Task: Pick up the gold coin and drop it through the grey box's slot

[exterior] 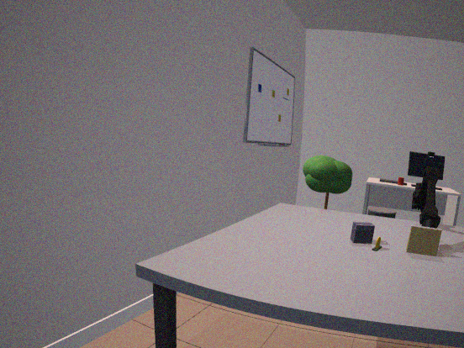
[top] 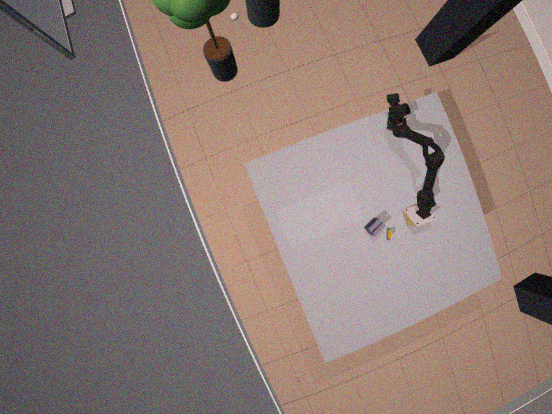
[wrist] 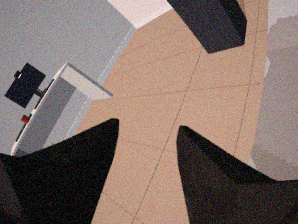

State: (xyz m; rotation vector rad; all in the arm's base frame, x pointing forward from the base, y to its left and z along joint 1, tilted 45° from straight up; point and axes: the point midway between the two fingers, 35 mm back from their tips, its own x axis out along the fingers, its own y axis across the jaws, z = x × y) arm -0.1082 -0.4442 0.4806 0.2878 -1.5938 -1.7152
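The gold coin is 710 mm to the left of my gripper tip, 350 mm ahead of it and 50 mm below it.
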